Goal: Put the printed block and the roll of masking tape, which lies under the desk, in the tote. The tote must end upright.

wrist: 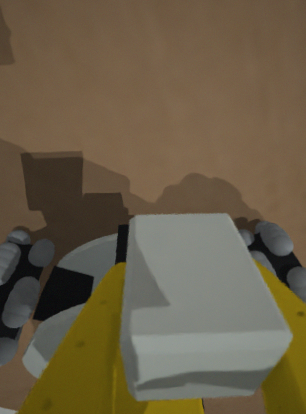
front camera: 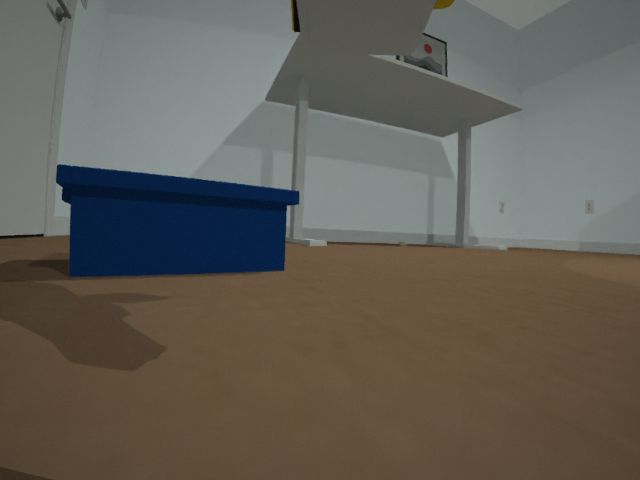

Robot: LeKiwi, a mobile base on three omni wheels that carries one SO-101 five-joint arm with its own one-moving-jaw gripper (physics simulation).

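Places are measured from the arm's base along level axes (x ahead, y left, z up), in metres.
Where they show: hand, tool point: (wrist: 131, 277).
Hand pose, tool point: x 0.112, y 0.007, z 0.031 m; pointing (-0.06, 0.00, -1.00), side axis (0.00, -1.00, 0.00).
After its pixels a point has its place.
The printed block (front camera: 361, 25) {y -0.008, x 0.114, z 0.019 m} (wrist: 200, 295) {y -0.008, x 0.129, z 0.048 m} is a pale grey box, pressed between the two yellow jaws of my gripper (wrist: 189, 265), which is shut on it and holds it above the floor. The block also covers the top middle of the front camera view. The blue tote (front camera: 175, 232) {y 0.188, x 0.408, z -0.037 m} stands upright on the floor, left of centre in the front camera view; its inside is hidden there, and it does not show in the wrist view. A small beige thing (front camera: 403, 243) {y -0.477, x 1.979, z -0.074 m} lies far off on the floor under the desk, possibly the roll of masking tape; it is too small to tell.
The desk (front camera: 382, 111) {y -0.340, x 2.138, z 0.836 m} stands behind and to the right of the tote. Its left leg (front camera: 300, 170) {y 0.165, x 1.686, z 0.302 m} and right leg (front camera: 463, 186) {y -0.949, x 2.183, z 0.346 m} rest on flat feet. A door (front camera: 25, 129) {y 1.097, x 0.952, z 0.300 m} is at the far left. My base's wheels (wrist: 20, 300) (wrist: 275, 240) show beside the jaws.
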